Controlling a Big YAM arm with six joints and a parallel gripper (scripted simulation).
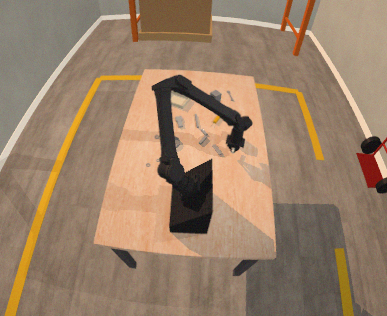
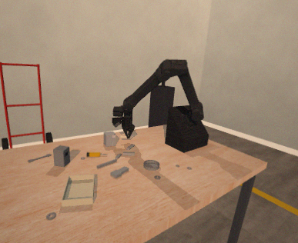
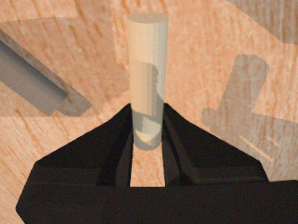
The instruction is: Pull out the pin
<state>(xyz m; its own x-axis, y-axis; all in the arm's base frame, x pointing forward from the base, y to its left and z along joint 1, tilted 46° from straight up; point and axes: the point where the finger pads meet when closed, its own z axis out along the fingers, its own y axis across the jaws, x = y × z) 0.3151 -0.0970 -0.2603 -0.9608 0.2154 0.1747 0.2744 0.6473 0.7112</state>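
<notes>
The pale pin lies 20 mm ahead of my hand and 10 mm to the right of it. Round my hand: darker grey block (460 mm ahead, 70 mm to the left, 10 mm above); then yellow-handled screwdriver (280 mm ahead, 70 mm to the left, 30 mm below); then light grey block (110 mm ahead, 30 mm to the right).
</notes>
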